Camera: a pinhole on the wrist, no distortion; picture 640 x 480 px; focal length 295.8 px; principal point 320.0 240.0 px. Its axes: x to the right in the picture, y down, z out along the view. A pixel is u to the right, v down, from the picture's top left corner.
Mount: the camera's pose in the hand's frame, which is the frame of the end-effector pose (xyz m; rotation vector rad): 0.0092 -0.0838 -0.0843 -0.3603 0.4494 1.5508
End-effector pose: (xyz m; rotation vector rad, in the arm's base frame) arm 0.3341 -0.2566 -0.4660 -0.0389 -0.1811 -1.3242
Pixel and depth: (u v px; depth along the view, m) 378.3 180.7 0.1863
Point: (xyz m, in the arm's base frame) 0.3793 -0.2916 -0.3982
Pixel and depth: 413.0 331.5 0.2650
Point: 0.4227 -0.1532 -0.3586
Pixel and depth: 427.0 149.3 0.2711
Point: 0.4780 -0.3088 -0.3435
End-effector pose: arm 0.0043 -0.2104 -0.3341 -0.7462 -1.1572 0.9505
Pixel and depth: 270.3 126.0 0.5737
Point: -0.4250 0.0802 -0.2152
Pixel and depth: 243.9 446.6 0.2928
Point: -0.2272 -0.3717 -0.3463
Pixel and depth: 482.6 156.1 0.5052
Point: -0.2704 0.1174 -0.5693
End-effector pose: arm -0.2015 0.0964 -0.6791 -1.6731 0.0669 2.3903
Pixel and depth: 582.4 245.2 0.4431
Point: -0.4031 -0.3485 -0.6943
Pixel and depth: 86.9 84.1 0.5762
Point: -0.8507 0.4423 -0.7757
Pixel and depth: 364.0 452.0 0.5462
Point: -0.4821 -0.1461 -0.2384
